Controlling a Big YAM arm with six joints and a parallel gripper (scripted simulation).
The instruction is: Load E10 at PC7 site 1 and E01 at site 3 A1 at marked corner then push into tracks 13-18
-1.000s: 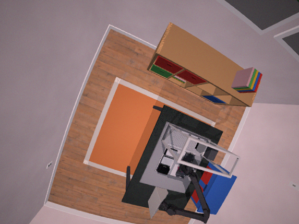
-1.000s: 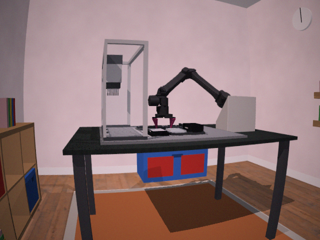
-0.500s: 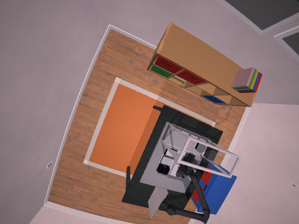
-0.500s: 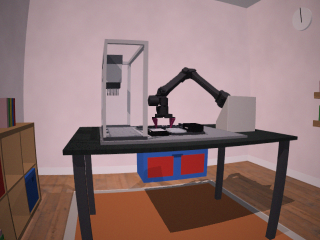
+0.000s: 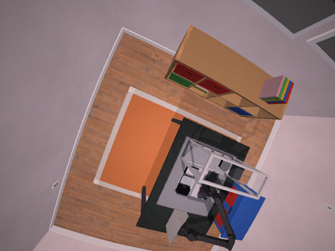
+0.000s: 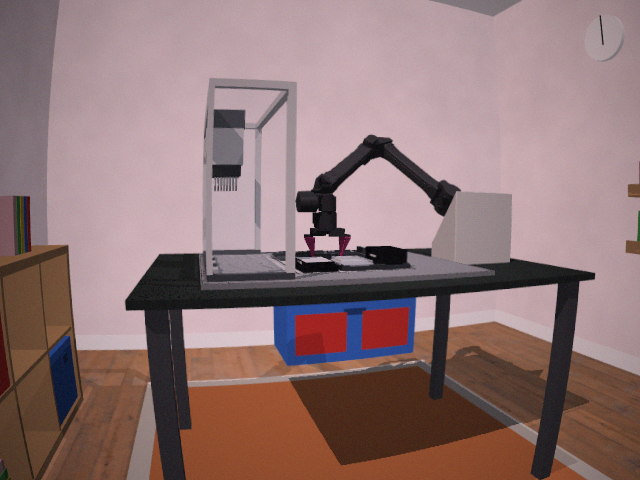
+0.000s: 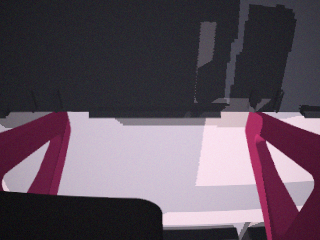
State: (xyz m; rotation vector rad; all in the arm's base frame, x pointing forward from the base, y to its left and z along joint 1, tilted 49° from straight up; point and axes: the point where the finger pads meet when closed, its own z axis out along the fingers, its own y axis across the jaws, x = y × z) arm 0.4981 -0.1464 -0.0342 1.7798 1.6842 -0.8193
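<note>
Now: hand 1 cm past the white 96-well plate E01, 18 cm to the right of it and 1 cm below it. Also, from my hand: 384-well plate E10: 10 cm ahead, 18 cm to the left, 1 cm above; plate carrier PC7: 8 cm to the right; dark nest: 10 cm ahead, 18 cm to the left, 1 cm below.
</note>
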